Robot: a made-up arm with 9 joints.
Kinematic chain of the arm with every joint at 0, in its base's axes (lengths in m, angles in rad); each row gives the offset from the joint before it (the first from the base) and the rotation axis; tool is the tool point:
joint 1: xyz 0 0 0.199 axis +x
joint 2: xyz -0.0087 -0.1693 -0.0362 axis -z
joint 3: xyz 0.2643 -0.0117 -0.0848 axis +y
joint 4: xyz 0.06 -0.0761 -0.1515 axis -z
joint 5: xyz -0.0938 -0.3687 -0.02 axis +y
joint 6: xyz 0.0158 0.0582 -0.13 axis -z
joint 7: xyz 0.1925 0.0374 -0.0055 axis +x
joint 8: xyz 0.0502 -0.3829 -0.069 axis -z
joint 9: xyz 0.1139 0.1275 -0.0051 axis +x
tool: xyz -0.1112 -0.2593 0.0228
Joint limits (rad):
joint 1: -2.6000..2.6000
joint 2: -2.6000..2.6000
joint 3: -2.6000..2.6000
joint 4: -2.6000..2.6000
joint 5: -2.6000..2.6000
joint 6: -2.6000..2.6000
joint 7: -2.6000..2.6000
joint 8: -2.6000..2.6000
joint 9: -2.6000..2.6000
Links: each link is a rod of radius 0.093 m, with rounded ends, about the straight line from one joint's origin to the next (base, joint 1, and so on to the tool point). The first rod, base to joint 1, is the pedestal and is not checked.
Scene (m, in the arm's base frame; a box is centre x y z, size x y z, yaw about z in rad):
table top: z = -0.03
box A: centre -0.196 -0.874 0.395 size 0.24 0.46 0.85 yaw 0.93
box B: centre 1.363 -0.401 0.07 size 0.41 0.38 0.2 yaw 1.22
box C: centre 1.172 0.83 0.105 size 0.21 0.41 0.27 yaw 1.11
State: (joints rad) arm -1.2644 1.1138 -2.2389 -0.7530 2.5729 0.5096 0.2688 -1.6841 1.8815
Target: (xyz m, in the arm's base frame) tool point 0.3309 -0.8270 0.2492
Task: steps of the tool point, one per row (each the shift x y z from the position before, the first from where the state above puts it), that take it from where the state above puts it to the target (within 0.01 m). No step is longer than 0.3 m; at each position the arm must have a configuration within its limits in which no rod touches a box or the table.
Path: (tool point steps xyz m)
1: 0.0728 -0.0004 0.1975
2: 0.1418 0.0554 0.1417
3: 0.1737 0.1051 0.0669
4: 0.1780 0.1448 -0.0015
5: 0.1841 0.1686 -0.0501
6: -0.0301 -0.2335 0.0657
7: 0.0139 -0.2351 0.0286
8: 0.0468 -0.2191 -0.0203
9: 0.0662 -0.1860 -0.0743
10: 0.0713 -0.1362 -0.1247
11: 0.0635 -0.0729 -0.1617
12: 0.0464 -0.0024 -0.1754
13: 0.0248 0.0647 -0.1603

